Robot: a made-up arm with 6 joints.
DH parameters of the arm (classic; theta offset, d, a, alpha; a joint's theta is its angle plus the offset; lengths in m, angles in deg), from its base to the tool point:
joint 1: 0 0.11 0 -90
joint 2: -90 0 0.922 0
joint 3: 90 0.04 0 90
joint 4: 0 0.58 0 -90
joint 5: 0 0 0 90
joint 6: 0 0.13 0 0
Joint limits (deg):
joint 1: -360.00..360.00
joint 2: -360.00..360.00
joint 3: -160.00..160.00
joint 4: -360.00..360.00
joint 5: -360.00..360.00
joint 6: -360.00..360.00
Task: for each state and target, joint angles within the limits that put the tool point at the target. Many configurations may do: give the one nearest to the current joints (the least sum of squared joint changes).
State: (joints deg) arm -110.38 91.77 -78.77 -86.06 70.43 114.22
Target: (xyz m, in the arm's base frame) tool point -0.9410 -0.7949 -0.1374
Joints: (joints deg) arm -135.84 129.14 -73.20 -85.20 75.29 114.22
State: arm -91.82 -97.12 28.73 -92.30 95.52 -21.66
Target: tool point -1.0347 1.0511 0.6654
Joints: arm -47.92 -73.29 10.34 -95.42 53.17 -21.66
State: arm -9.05 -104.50 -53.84 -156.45 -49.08 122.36
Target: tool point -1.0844 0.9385 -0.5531
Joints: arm -37.91 -105.84 -27.72 -156.22 -40.65 122.36
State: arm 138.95 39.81 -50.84 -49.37 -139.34 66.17
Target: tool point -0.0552 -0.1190 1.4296
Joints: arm 138.48 14.62 -40.19 -55.36 -126.76 66.17
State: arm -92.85 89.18 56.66 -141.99 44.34 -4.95
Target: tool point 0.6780 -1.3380 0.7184
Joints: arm -63.56 64.31 11.82 -145.82 23.07 -4.95
